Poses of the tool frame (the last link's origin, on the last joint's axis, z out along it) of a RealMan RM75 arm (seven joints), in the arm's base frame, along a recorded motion.
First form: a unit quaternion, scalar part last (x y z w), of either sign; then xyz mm.
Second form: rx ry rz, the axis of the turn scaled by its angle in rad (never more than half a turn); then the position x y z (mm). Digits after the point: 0 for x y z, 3 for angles.
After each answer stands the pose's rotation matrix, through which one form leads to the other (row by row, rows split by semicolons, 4 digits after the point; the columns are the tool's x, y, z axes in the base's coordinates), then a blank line. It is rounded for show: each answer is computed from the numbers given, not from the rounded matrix.
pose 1, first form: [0.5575, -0.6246, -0.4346, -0.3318, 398, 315, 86]
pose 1, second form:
[-1.457, 1.632, 1.136, 398, 315, 86]
-0.1581 -0.9849 -0.0701; -0.4081 0.0005 0.9130; -0.8992 0.1730 -0.4020

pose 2, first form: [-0.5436, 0.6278, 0.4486, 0.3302, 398, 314, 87]
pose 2, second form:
[-1.422, 1.642, 1.173, 398, 314, 87]
-0.1909 -0.9789 -0.0731; -0.3863 0.0064 0.9223; -0.9024 0.2043 -0.3794

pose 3, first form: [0.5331, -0.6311, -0.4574, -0.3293, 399, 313, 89]
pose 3, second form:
[-1.395, 1.651, 1.197, 399, 313, 89]
-0.2148 -0.9740 -0.0720; -0.3716 0.0133 0.9283; -0.9032 0.2262 -0.3648

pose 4, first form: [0.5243, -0.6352, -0.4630, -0.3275, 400, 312, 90]
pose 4, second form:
[-1.373, 1.663, 1.212, 400, 312, 90]
-0.2357 -0.9693 -0.0694; -0.3628 0.0215 0.9316; -0.9016 0.2448 -0.3567

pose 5, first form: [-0.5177, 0.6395, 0.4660, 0.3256, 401, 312, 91]
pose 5, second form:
[-1.357, 1.676, 1.221, 401, 312, 91]
-0.2521 -0.9655 -0.0660; -0.3586 0.0298 0.9330; -0.8988 0.2589 -0.3538

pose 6, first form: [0.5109, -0.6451, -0.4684, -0.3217, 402, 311, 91]
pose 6, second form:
[-1.342, 1.694, 1.230, 402, 311, 91]
-0.2710 -0.9605 -0.0635; -0.3578 0.0392 0.9330; -0.8936 0.2756 -0.3543

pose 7, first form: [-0.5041, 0.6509, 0.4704, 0.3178, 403, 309, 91]
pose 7, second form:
[-1.326, 1.713, 1.238, 403, 309, 91]
-0.2898 -0.9552 -0.0605; -0.3572 0.0493 0.9327; -0.8879 0.2919 -0.3555

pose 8, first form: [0.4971, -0.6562, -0.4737, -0.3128, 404, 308, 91]
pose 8, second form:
[-1.311, 1.731, 1.249, 404, 308, 91]
-0.3101 -0.9488 -0.0604; -0.3561 0.0569 0.9327; -0.8815 0.3107 -0.3555

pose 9, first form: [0.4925, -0.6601, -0.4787, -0.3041, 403, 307, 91]
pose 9, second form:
[-1.305, 1.749, 1.268, 403, 307, 91]
-0.3299 -0.9414 -0.0701; -0.3591 0.0565 0.9316; -0.8731 0.3325 -0.3567

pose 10, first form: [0.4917, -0.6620, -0.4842, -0.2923, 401, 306, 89]
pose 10, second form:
[-1.310, 1.764, 1.290, 401, 306, 89]
-0.3455 -0.9342 -0.0892; -0.3680 0.0475 0.9286; -0.8633 0.3537 -0.3602

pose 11, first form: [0.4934, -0.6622, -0.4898, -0.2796, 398, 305, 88]
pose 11, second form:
[-1.323, 1.776, 1.314, 398, 305, 88]
-0.3568 -0.9273 -0.1130; -0.3796 0.0333 0.9246; -0.8536 0.3728 -0.3639

